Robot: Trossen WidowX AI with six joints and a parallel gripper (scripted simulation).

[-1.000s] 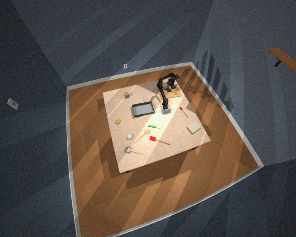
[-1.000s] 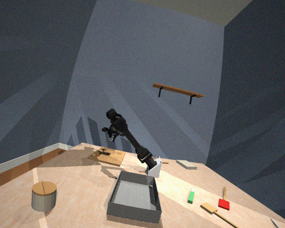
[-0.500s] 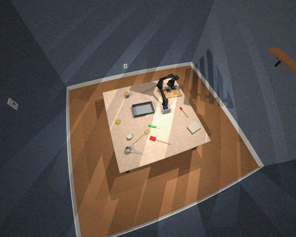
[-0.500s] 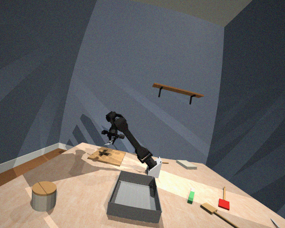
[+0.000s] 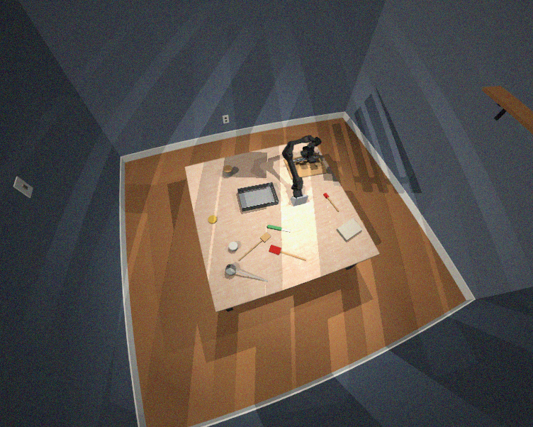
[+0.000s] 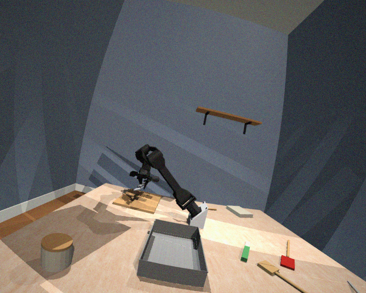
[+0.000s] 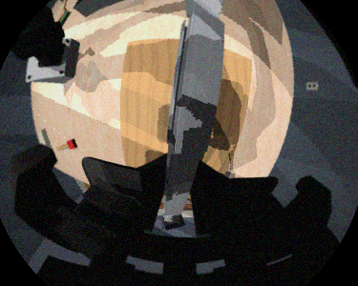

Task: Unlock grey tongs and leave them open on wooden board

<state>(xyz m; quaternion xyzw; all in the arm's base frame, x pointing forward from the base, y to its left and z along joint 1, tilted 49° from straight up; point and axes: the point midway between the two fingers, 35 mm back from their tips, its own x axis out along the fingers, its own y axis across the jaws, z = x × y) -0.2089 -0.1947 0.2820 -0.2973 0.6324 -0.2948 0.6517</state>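
My gripper tip is 7 cm above the wooden board. Also, from my gripper tip: green-handled tool 56 cm to the left, 43 cm ahead, 7 cm below; then block 71 cm to the left, 12 cm behind, 6 cm below; then roasting tin 52 cm ahead, 24 cm to the left, 5 cm below.
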